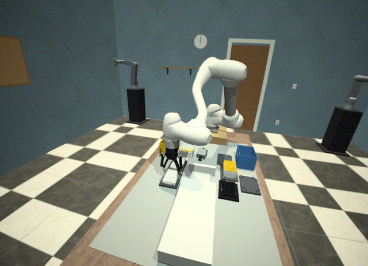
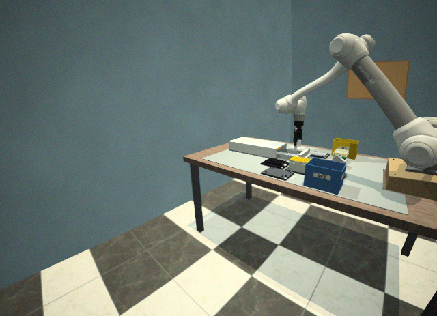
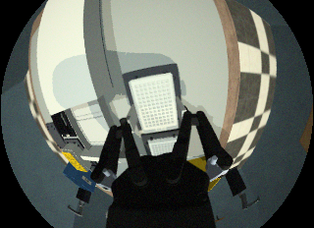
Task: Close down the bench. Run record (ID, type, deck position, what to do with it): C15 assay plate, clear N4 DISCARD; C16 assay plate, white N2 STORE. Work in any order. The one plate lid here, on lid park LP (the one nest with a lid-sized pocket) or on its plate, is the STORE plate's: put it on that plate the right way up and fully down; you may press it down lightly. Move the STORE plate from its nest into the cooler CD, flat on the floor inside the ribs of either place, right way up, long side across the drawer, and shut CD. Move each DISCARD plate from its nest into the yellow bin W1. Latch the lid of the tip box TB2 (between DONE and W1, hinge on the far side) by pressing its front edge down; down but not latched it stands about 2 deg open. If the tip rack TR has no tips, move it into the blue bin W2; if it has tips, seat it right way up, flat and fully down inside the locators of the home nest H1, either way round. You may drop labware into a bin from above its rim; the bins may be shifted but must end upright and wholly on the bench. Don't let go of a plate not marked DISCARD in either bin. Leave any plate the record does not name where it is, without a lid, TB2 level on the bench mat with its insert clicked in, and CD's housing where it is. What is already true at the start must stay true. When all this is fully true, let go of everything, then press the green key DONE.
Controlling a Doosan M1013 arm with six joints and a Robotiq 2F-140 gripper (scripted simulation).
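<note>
My gripper is now 20 mm above the clear plate lid. Also, from my hand: clear plate: 170 mm behind, 40 mm below, 20 mm to the right; then grey nest: 50 mm below; then white plate: 40 mm below.
</note>
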